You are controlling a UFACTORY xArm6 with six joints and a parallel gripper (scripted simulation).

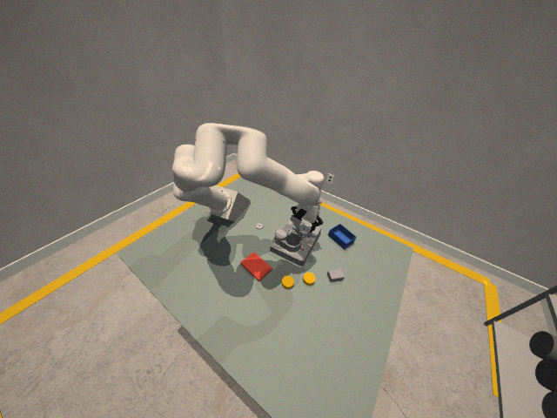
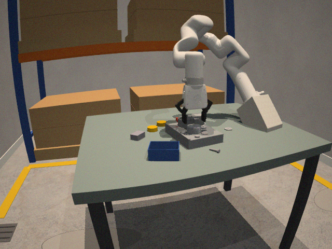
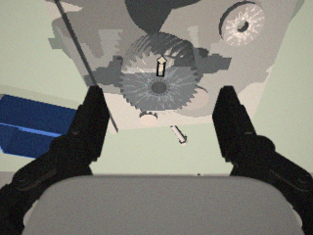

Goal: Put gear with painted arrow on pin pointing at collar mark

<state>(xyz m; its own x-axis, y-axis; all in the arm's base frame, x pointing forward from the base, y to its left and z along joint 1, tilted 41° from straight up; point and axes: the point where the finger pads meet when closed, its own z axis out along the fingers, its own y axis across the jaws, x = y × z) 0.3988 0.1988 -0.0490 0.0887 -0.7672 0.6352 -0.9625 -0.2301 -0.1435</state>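
Now: hand 40 mm above the grey gear. Also, from my hand: blue bin 160 mm ahead, 130 mm to the left, 80 mm below; then bolt 150 mm to the left, 90 mm below, 50 mm behind; then small grey block 240 mm ahead, 80 mm to the right, 80 mm below.
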